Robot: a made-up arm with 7 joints.
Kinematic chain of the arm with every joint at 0, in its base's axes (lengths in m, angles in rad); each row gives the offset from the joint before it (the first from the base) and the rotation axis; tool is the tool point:
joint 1: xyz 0 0 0.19 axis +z
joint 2: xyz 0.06 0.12 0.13 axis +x
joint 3: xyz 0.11 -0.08 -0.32 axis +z
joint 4: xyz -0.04 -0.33 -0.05 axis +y
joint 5: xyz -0.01 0 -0.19 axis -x
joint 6: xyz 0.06 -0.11 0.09 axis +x
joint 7: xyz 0.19 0.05 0 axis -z
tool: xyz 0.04 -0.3 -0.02
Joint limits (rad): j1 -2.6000..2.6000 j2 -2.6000..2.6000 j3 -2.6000..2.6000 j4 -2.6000..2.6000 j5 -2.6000..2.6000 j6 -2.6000..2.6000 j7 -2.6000..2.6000
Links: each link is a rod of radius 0.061 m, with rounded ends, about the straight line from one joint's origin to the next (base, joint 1, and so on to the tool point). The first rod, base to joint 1, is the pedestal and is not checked.
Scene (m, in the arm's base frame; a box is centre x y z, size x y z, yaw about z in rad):
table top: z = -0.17
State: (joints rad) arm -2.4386 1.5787 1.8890 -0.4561 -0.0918 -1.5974 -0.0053
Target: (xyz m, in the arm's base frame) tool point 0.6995 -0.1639 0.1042
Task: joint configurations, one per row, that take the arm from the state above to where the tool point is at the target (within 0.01 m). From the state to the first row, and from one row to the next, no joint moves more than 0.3 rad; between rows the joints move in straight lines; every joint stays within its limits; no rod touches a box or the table.
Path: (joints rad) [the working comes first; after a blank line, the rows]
Joints at the target: -0.8480 1.7989 1.2028 -0.6371 -0.0636 -1.6668 0.6820
Straight joint move there: clear.

1: -2.1735 1.6154 1.7746 -0.4863 -0.0871 -1.6090 0.1092
2: -1.9084 1.6521 1.6603 -0.5164 -0.0824 -1.6205 0.2238
3: -1.6433 1.6888 1.5459 -0.5466 -0.0777 -1.6321 0.3383
4: -1.3782 1.7255 1.4316 -0.5768 -0.0730 -1.6437 0.4529
5: -1.1131 1.7622 1.3172 -0.6069 -0.0683 -1.6553 0.5674
6: -0.8480 1.7989 1.2028 -0.6371 -0.0636 -1.6668 0.6820

